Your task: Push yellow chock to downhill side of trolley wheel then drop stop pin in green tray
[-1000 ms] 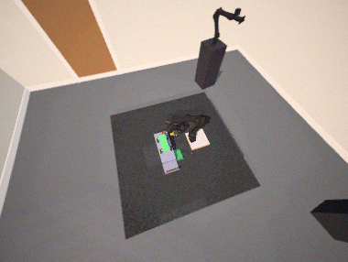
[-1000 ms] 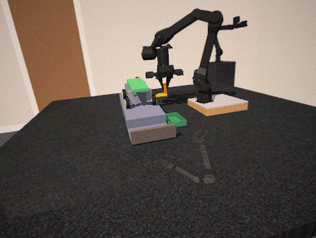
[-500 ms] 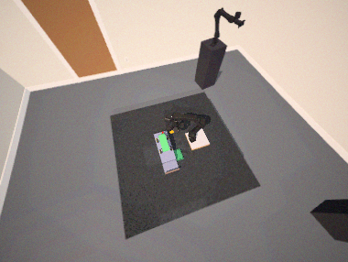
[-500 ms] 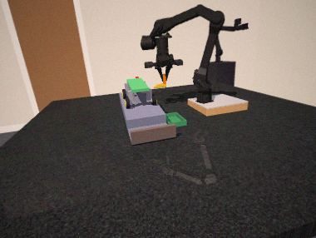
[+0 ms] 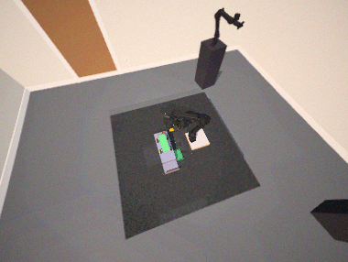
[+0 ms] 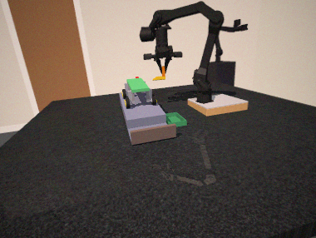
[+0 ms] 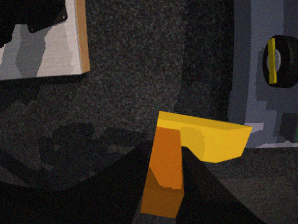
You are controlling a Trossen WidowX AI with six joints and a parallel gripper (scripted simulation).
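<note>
Right now my gripper tip is 2 cm short of the yellow chock, 1 cm to the left of it and 1 cm above it. The rest, counted from my gripper tip: grey ramp: 17 cm ahead, 8 cm to the left, 13 cm below; then trolley: 17 cm ahead, 8 cm to the left, 6 cm below; then red-headed stop pin: 13 cm ahead, 3 cm to the right, 4 cm below.
</note>
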